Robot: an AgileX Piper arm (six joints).
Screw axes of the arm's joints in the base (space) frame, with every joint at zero. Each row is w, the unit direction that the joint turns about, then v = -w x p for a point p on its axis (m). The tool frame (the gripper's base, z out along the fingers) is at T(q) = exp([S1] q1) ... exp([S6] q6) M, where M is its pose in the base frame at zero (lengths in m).
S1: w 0 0 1 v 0 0 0
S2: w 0 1 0 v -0.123 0 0
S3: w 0 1 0 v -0.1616 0 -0.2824
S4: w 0.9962 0 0.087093 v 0 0.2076 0
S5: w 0 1 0 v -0.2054 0 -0.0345
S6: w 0.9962 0 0.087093 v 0 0.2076 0
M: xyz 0.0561 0 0.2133 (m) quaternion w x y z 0.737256 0 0.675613 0
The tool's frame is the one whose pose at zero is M.
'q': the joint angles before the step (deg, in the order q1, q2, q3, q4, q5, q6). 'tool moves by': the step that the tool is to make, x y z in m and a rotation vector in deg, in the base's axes. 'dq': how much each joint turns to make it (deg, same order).
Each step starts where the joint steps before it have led.
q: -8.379 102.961 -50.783 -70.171 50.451 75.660
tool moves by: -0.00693 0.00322 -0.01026 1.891 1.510 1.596
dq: -0.033 0.001 2.414 0.033 -2.397 -0.236
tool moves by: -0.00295 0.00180 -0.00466 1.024 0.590 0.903
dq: 0.001 -0.001 1.086 0.001 -1.332 -0.147
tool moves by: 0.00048 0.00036 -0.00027 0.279 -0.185 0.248
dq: 0.000 -0.001 0.000 0.000 -0.417 0.000
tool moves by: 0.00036 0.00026 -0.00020 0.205 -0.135 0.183
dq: -0.001 0.001 -0.002 -0.001 -0.307 -0.002
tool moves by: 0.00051 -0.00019 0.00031 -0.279 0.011 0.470
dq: 0.000 -0.001 0.001 -0.540 -0.088 0.001
